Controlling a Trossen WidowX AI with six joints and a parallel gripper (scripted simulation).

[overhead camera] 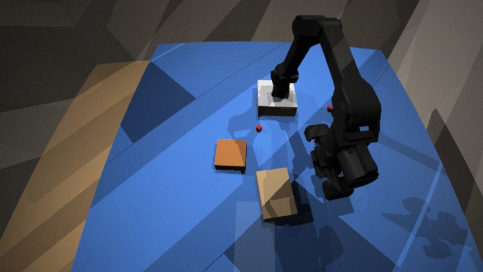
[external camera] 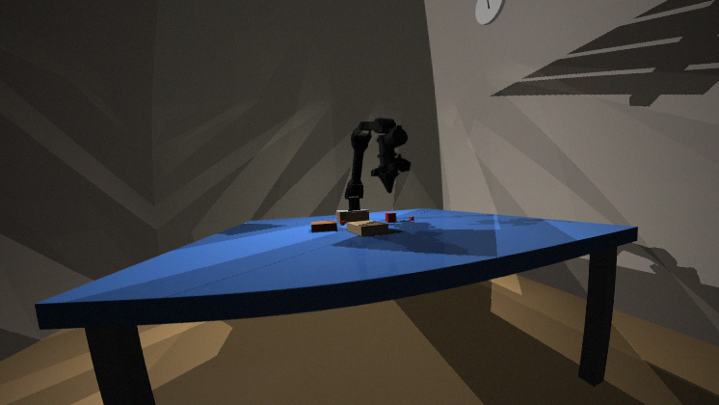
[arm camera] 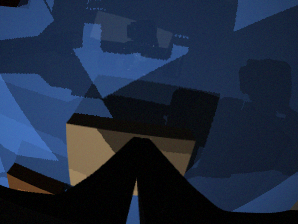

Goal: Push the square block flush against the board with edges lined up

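Now: the orange square block 70 mm behind my gripper tip, 260 mm to the right of it and 120 mm below it. The rest, counted from my gripper tip: red cube (210 mm behind, 30 mm to the left, 110 mm below); then pale tan board (30 mm ahead, 90 mm to the right, 120 mm below).
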